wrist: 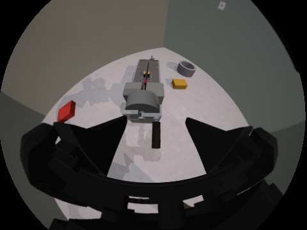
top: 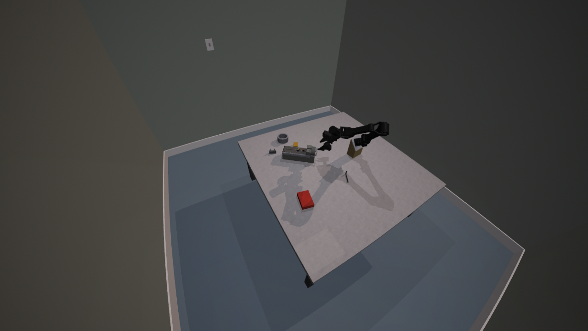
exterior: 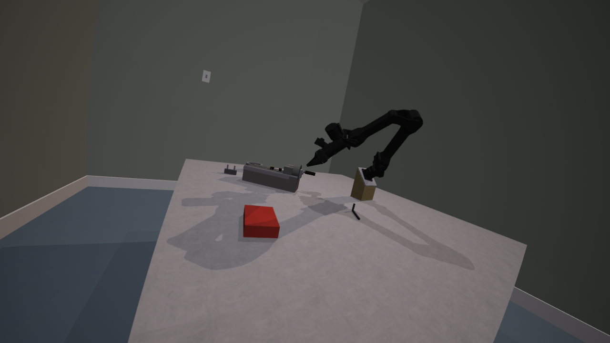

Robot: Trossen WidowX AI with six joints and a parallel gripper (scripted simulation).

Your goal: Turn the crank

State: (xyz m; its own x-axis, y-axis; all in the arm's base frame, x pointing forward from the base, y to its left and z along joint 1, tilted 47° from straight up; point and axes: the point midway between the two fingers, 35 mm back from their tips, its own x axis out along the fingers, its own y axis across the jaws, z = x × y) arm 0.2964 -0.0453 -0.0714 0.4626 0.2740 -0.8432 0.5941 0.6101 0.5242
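Now: gripper tip 2 cm past the black crank handle, 1 cm to the right of it and 4 cm above it. Also, from my gripper tip: yellow block 10 cm ahead, 22 cm to the right, 12 cm below; red pointer 11 cm ahead, 5 cm to the right, 5 cm below; black bent key 9 cm behind, 27 cm to the left, 12 cm below.
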